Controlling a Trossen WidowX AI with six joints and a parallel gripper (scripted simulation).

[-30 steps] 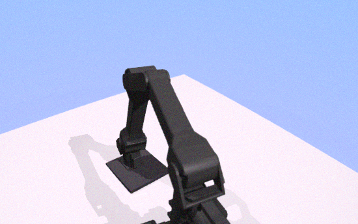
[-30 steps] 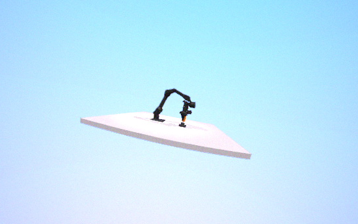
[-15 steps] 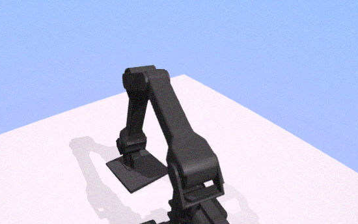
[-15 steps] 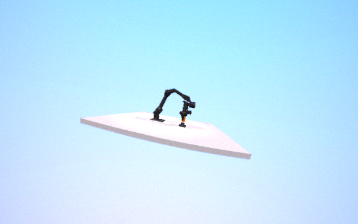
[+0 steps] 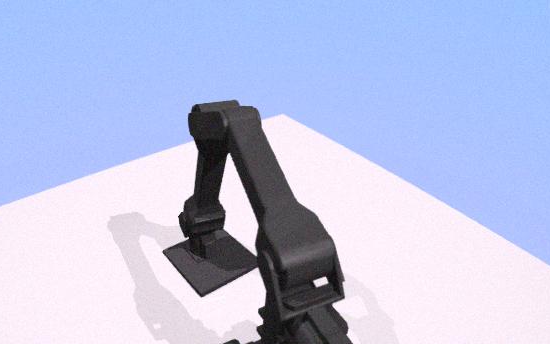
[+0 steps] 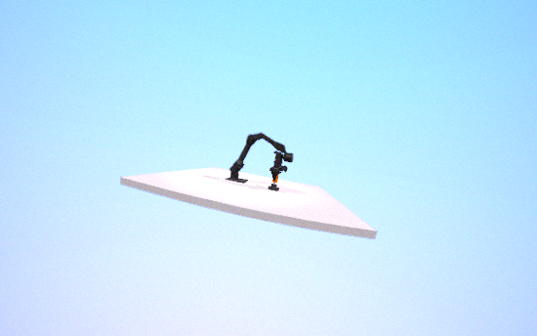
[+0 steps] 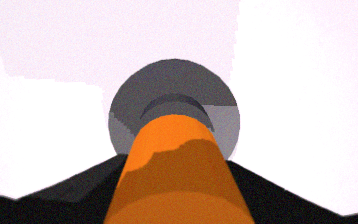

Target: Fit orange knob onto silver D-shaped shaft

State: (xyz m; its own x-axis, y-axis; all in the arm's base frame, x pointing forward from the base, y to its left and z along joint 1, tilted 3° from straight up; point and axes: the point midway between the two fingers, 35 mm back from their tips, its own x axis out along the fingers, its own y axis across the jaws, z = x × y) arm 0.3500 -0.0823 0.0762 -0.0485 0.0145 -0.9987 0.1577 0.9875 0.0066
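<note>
The dark pedestal is 4 cm below my gripper tip. Also, from my gripper tip: orange knob 3 cm above.
</note>
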